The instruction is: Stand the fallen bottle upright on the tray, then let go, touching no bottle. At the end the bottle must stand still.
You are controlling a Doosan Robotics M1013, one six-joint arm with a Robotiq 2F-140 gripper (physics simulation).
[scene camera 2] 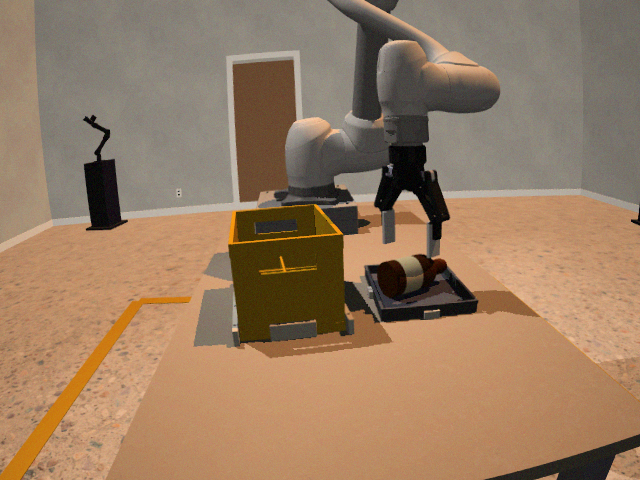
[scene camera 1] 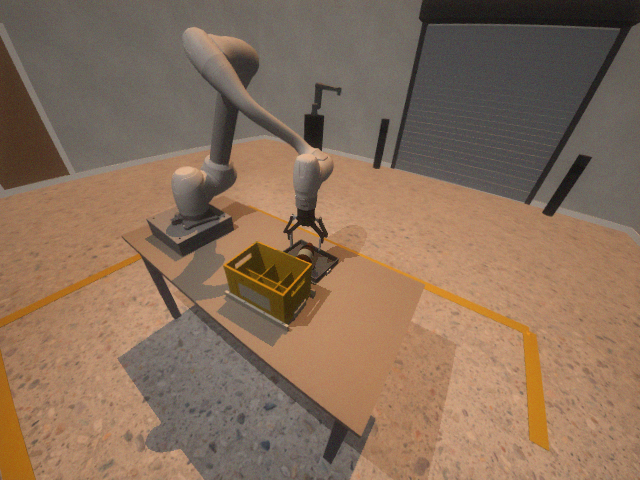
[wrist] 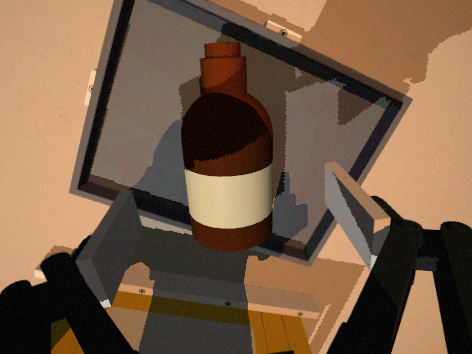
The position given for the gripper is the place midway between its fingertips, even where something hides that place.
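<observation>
Scene camera 2 shows a brown bottle [scene camera 2: 403,275] and the gripper [scene camera 2: 410,249]. Visible in the wrist view: the gripper [wrist: 230,196], likewise the bottle [wrist: 227,136].
</observation>
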